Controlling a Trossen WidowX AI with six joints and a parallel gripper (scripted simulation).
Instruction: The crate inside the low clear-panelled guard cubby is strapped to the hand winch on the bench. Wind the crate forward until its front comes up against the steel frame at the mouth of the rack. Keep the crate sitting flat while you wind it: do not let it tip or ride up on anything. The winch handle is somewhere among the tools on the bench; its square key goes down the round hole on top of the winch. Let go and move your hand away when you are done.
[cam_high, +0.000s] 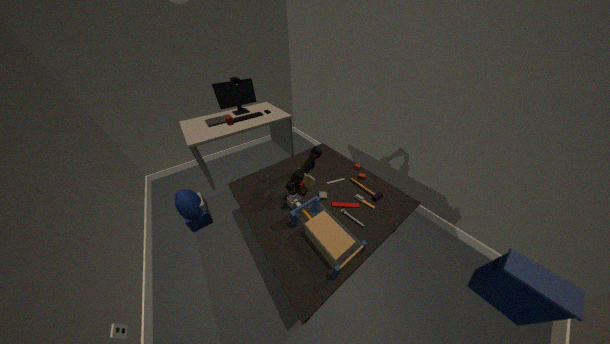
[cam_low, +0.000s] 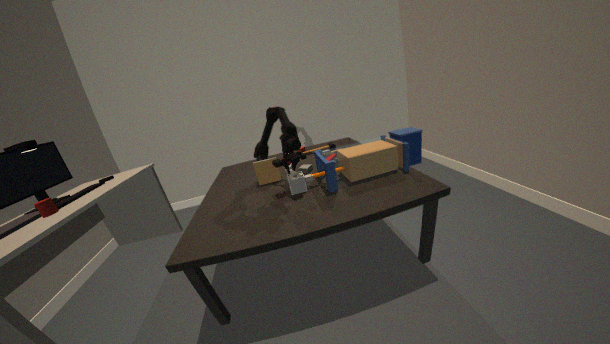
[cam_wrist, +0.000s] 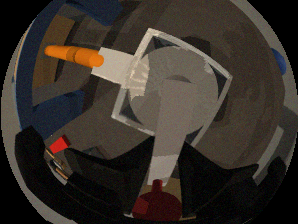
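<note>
Now: the winch handle 10 mm behind my gripper tip, 20 mm to the left of it and 20 mm above it. Also, from my gripper tip: red knob: 20 mm behind, 50 mm to the left, 50 mm above; then grey hand winch: 50 mm to the right, 60 mm below; then blue frame: 180 mm ahead, 30 mm to the right, 20 mm above.
</note>
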